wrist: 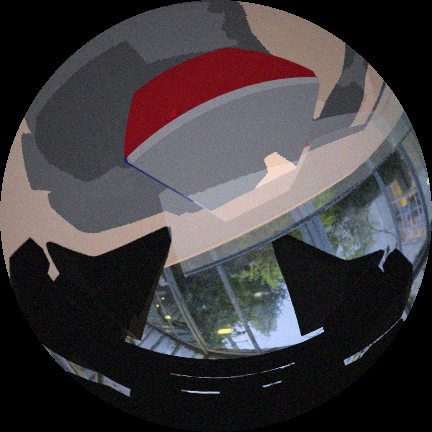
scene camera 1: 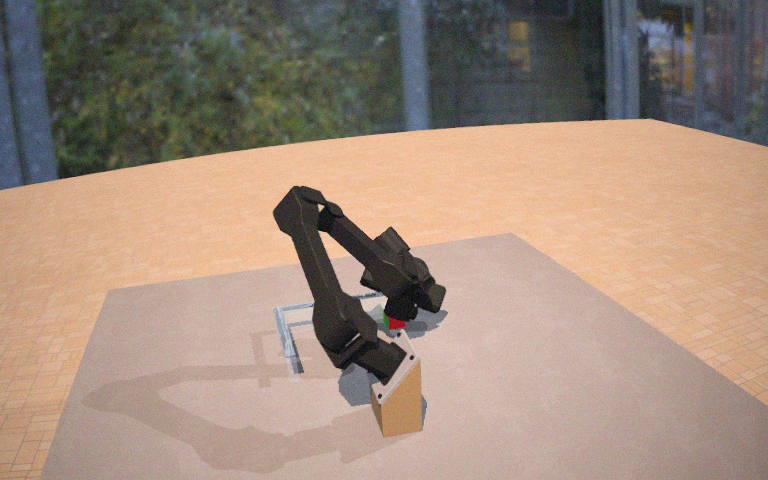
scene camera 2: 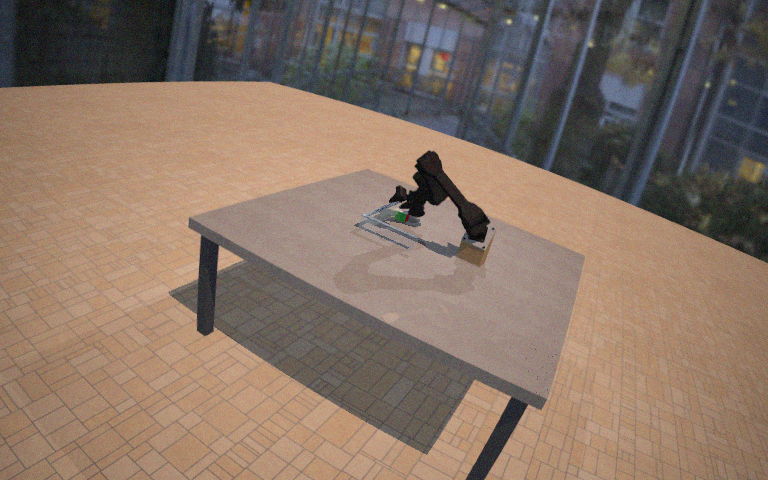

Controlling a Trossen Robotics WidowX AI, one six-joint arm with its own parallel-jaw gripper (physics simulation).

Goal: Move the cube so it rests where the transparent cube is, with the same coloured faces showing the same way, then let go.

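Frame: origin at the arm's base, x ahead, y left, z up, level; millimetres.
Where they show: gripper, between the fingertips: (wrist: 223, 235); arm's base, origin of its link: (scene camera 1: 389, 363) (scene camera 2: 478, 233).
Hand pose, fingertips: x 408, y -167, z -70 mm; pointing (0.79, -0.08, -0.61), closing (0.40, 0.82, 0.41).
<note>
Each offset is from my fingertips to the top centre of the thing. Level surfaces: height alone.
The cube @[dx -63, dy +32, dz -3 mm] (scene camera 1: 396, 323) (scene camera 2: 401, 216) (wrist: 215, 75) shows red and green faces in the scene views, and a broad red face with a thin blue edge in the wrist view. The transparent cube @[dx -39, dy +31, dz -3 mm] (wrist: 267, 195) seems to show in the wrist view as a pale see-through face adjoining the red one; its exact outline is hard to tell. My gripper (scene camera 1: 420, 307) (scene camera 2: 405, 202) (wrist: 223, 235) is open and empty, its fingers wide apart and background showing between them. It hangs low at the cube, which is beside the fingers rather than between them. The gripper partly covers the cube in scene camera 1.
A clear, glassy frame @[dx -109, dy +142, dz +17 mm] (scene camera 1: 286, 335) (scene camera 2: 390, 228) stands beside the cube, partly behind the arm in scene camera 1. The arm's wooden base block (scene camera 1: 402, 401) (scene camera 2: 475, 252) stands on the grey table @[dz -43 mm] (scene camera 1: 538, 367) (scene camera 2: 271, 232). Arm shadows cross the tabletop.
</note>
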